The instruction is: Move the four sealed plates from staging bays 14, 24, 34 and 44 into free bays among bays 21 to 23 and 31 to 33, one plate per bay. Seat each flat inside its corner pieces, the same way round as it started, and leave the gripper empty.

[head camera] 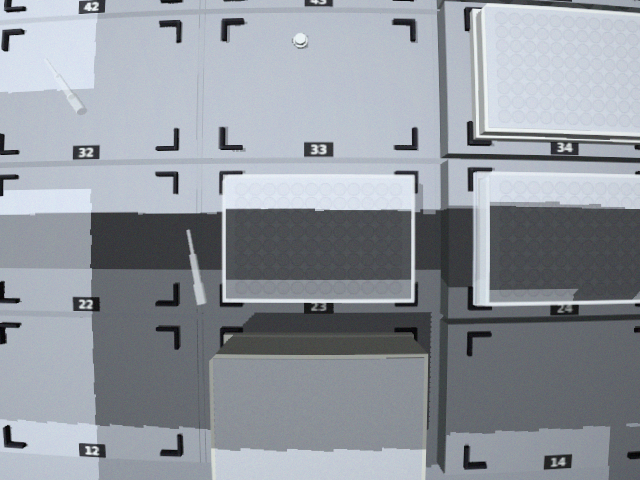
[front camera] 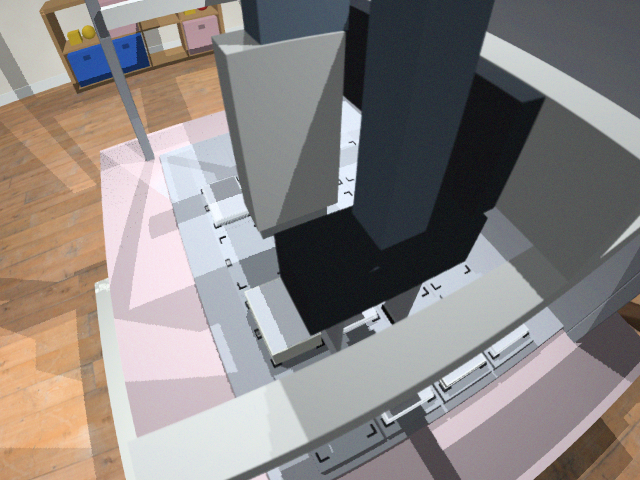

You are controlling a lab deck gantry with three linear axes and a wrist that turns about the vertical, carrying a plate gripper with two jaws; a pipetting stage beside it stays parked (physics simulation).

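Where they show: gripper, between the fingertips: (front camera: 362, 332); robot's base, origin of its link: (front camera: 202, 190).
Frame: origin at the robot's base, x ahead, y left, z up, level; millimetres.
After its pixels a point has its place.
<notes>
A sealed plate (front camera: 360, 322) {x 454, y 158, z 12 mm} (head camera: 318, 242) {x 392, y 148, z 14 mm} lies flat in bay 23, inside the corner pieces. My gripper (front camera: 364, 328) {x 522, y 105, z 160 mm} is low over it, one jaw on each side; a narrow gap shows between the far jaw and the plate, so it looks open. The gripper does not show in the head view. Sealed plates stand in staging bay 24 (front camera: 410, 409) {x 619, y 149, z 20 mm} (head camera: 563, 242) {x 544, y 148, z 29 mm}, staging bay 34 (front camera: 463, 371) {x 613, y 253, z 29 mm} (head camera: 563, 72) {x 546, y 255, z 29 mm} and staging bay 44 (front camera: 509, 341) {x 615, y 357, z 29 mm}. Staging bay 14 (front camera: 346, 444) {x 617, y 42, z 15 mm} (head camera: 532, 382) {x 535, y 54, z 15 mm} holds no plate. Bays 22 and 33 hold no plate.
A tall box (front camera: 281, 330) {x 422, y 31, z 42 mm} (head camera: 318, 408) {x 392, y 53, z 42 mm} stands right beside bay 23. A loose pipette tip (head camera: 195, 271) {x 309, y 128, z 6 mm} lies between bays 22 and 23, another tip (head camera: 67, 90) {x 217, y 254, z 6 mm} in bay 32, and a small round cap (head camera: 299, 40) {x 379, y 286, z 4 mm} in bay 33. Another plate (front camera: 229, 210) {x 109, y 39, z 14 mm} stands farther back.
</notes>
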